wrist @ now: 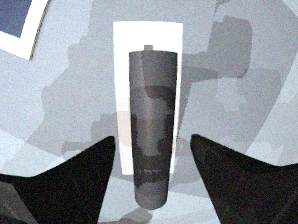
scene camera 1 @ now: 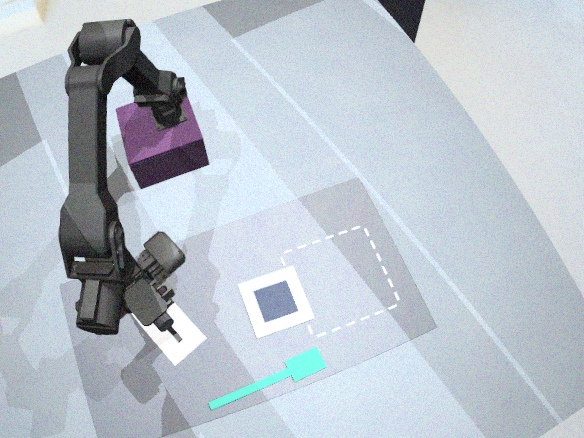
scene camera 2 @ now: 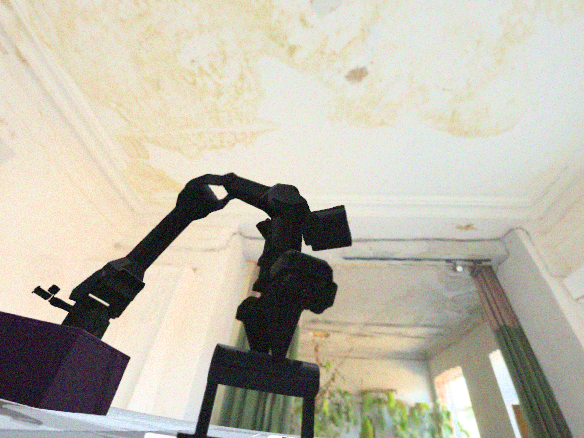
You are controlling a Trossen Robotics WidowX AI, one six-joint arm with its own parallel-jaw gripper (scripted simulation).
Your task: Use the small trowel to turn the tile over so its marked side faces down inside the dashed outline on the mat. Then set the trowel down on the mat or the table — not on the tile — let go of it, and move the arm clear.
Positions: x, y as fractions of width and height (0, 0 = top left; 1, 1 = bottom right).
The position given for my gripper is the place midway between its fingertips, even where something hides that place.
Labels:
my gripper: wrist 0.52, 0.63; scene camera 1 0.25, 0.68; scene camera 2 0.46, 0.84
teal trowel: scene camera 1 0.53, 0.83; not seen in the wrist view (out of frame); not seen in scene camera 2 (out of frame)

